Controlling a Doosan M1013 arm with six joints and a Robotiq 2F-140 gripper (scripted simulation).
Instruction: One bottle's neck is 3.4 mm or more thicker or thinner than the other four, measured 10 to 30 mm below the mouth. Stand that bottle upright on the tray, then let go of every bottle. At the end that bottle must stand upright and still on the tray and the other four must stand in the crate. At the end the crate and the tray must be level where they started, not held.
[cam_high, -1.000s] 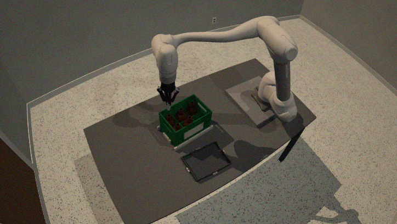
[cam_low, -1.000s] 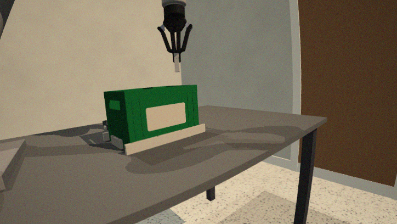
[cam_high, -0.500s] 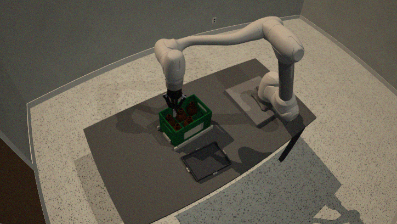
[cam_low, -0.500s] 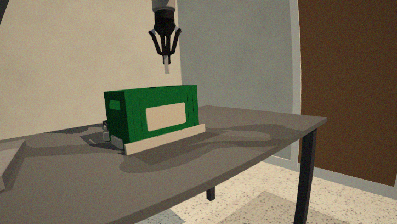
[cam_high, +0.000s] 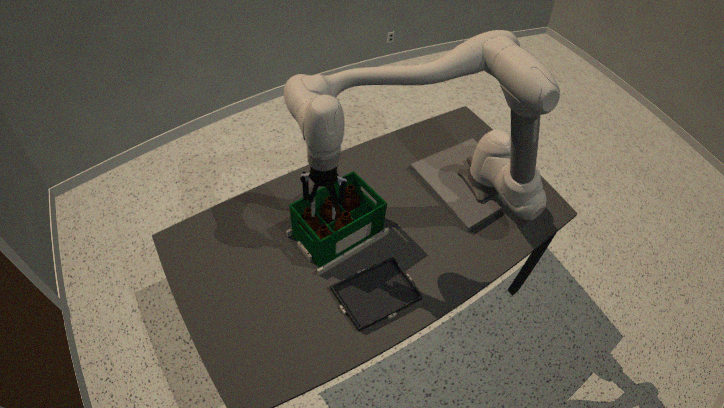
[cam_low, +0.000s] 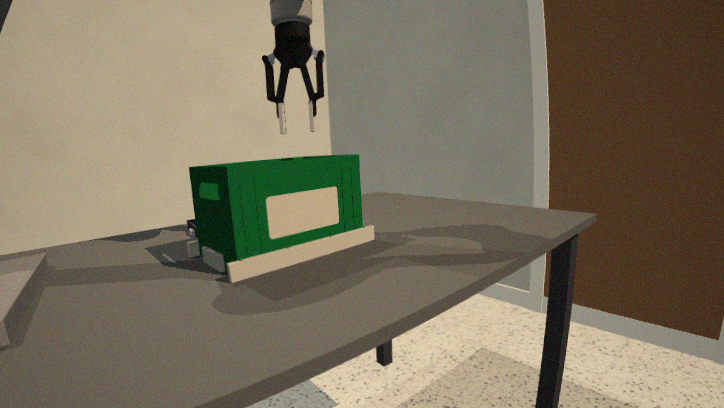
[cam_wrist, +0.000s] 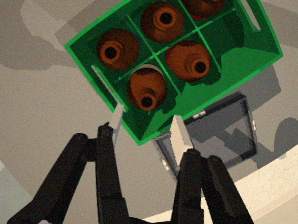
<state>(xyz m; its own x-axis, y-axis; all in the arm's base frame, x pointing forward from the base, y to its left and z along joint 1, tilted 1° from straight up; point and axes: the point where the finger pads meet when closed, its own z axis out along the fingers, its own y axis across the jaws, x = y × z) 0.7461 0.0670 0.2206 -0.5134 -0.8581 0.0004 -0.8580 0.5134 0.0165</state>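
Now: the bottle 17 cm below my hand. Round my hand: crate (8 cm behind, 6 cm to the right, 17 cm below); black tray (10 cm behind, 22 cm to the left, 25 cm below).
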